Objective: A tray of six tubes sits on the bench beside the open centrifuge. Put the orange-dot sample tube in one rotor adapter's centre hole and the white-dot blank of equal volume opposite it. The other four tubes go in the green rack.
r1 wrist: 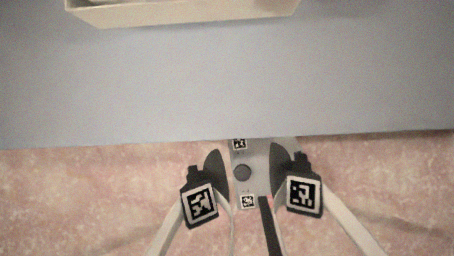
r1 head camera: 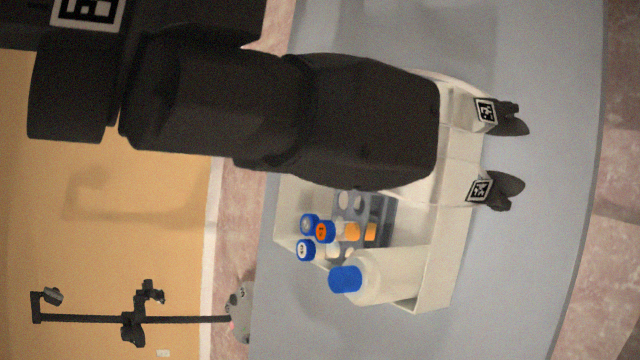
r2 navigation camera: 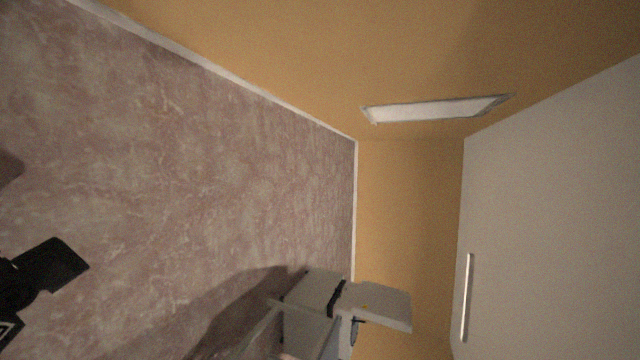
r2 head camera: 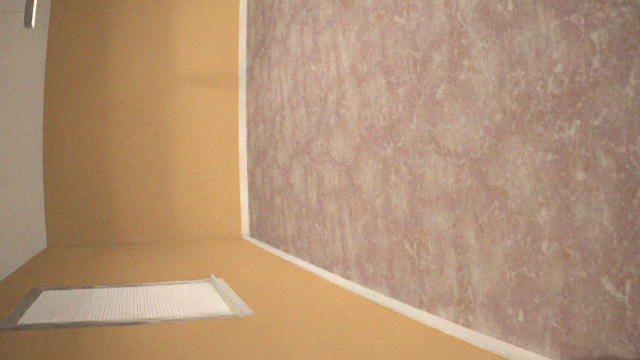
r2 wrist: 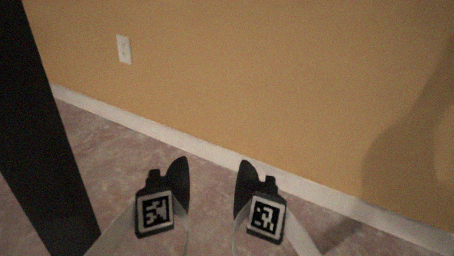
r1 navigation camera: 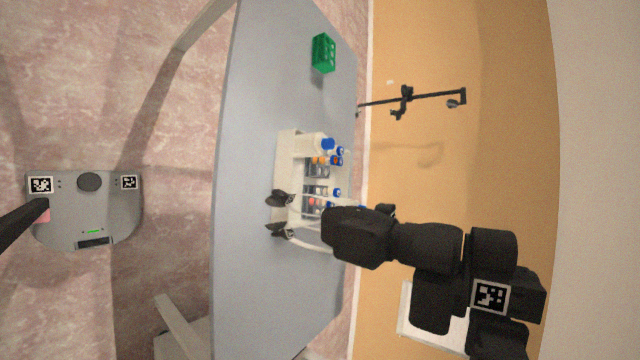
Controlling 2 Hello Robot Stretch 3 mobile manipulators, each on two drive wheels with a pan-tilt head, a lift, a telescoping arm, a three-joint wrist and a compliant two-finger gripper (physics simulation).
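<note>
The white tray (r1 head camera: 442, 280) (r1 navigation camera: 286, 150) (r1 wrist: 185, 16) is on the bench. In the r1 head view, the orange-dot tube (r1 head camera: 325, 231) stands in a dark grey holder (r1 head camera: 391, 215) beside a grey-dot tube (r1 head camera: 308, 224) and a white-dot tube (r1 head camera: 305, 250). The r1 arm hides the tray's other half; the r1 navigation view shows more blue-capped tubes there. The green rack (r1 navigation camera: 324, 52) is near the bench's far end. My r1 gripper (r1 head camera: 507, 155) (r1 navigation camera: 276, 214) (r1 wrist: 249, 170) is open and empty, above the tray's front side. My r2 gripper (r2 wrist: 212, 185) is open and empty, facing a wall.
A white bottle (r1 head camera: 395, 275) with a blue cap stands in the tray. The r2 robot (r1 head camera: 135, 318) (r1 navigation camera: 406, 95) is behind the bench. The r1 base (r1 navigation camera: 90, 215) is before it. A grey box (r2 navigation camera: 320, 290) has a raised lid; its inside is not visible.
</note>
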